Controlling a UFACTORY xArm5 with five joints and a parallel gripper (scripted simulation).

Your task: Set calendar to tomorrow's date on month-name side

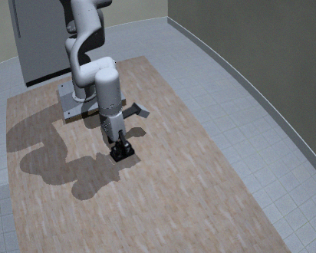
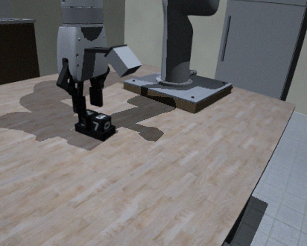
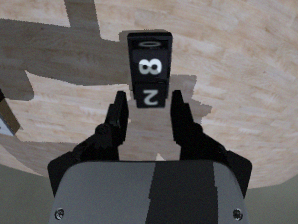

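Now: the tray 6 cm below my hand, 2 cm to the left of it and 1 cm behind it.
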